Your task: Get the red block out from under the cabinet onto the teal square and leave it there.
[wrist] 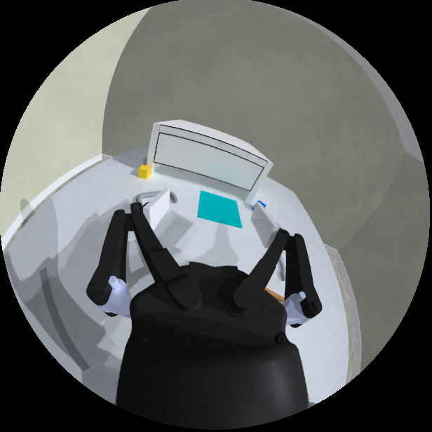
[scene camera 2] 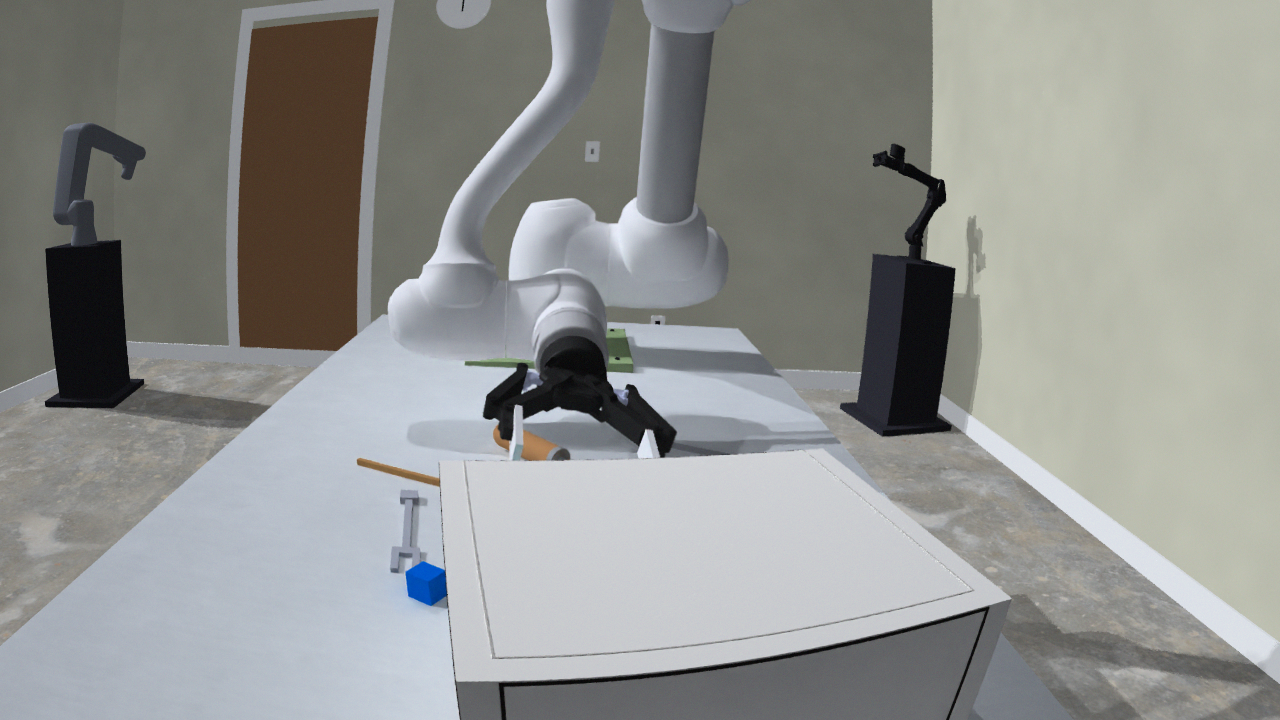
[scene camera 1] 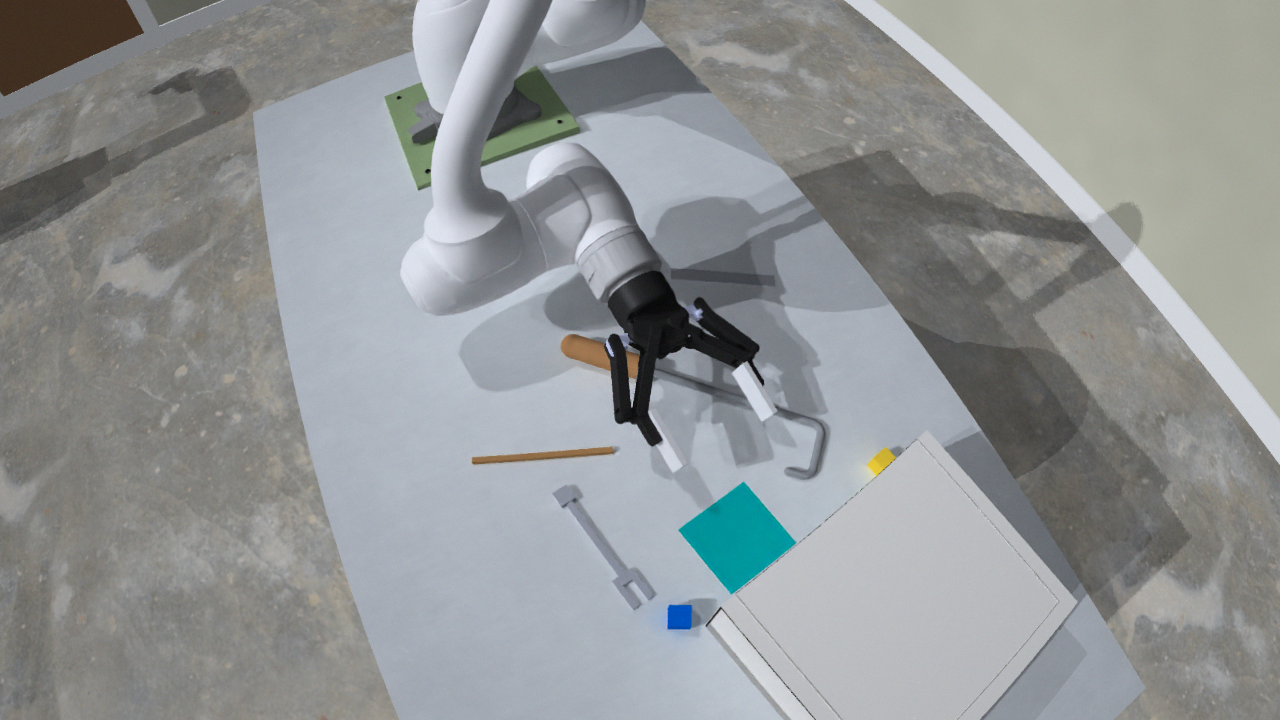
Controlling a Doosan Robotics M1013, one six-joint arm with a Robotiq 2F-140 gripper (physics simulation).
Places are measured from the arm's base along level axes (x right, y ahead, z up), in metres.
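Pixels of known places: gripper, between the fingertips: [scene camera 1: 727, 441].
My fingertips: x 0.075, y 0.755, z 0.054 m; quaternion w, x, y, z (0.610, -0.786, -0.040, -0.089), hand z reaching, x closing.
Note:
Ahead of a thing's pixels: the offset from my fingertips to its top centre. "*": to the spot under its first point.
The red block does not show in any view. The white cabinet {dx -0.011, dy +0.283, dz +0.069 m} [scene camera 1: 904, 582] [scene camera 2: 716, 546] [wrist: 207, 160] stands at the far end of the table from the arm's base, and the space under it is hidden. The flat teal square {* dx +0.044, dy +0.088, dz -0.066 m} [scene camera 1: 737, 537] [wrist: 219, 209] lies in front of the cabinet's near side. My gripper [scene camera 1: 720, 438] [scene camera 2: 581, 447] [wrist: 211, 203] is open and empty, tilted towards the cabinet, above the table on the arm's side of the teal square. Below it lies a hooked metal rod {* dx -0.119, dy +0.055, dz -0.056 m} [scene camera 1: 819, 438] with an orange-brown handle {dx +0.028, dy -0.193, dz -0.031 m} [scene camera 1: 586, 351] [scene camera 2: 537, 445], its hook end towards the cabinet.
A yellow block {dx -0.162, dy +0.134, dz -0.041 m} [scene camera 1: 881, 462] [wrist: 144, 172] is beside the cabinet's front edge. A blue block {dx +0.160, dy +0.124, dz -0.041 m} [scene camera 1: 679, 617] [scene camera 2: 426, 583] [wrist: 260, 205] is near its other front corner. A grey forked tool {dx +0.179, dy -0.001, dz -0.058 m} [scene camera 1: 597, 541] [scene camera 2: 409, 528] and a thin brown stick {dx +0.171, dy -0.135, dz -0.059 m} [scene camera 1: 542, 455] [scene camera 2: 398, 471] lie on the blue block's side.

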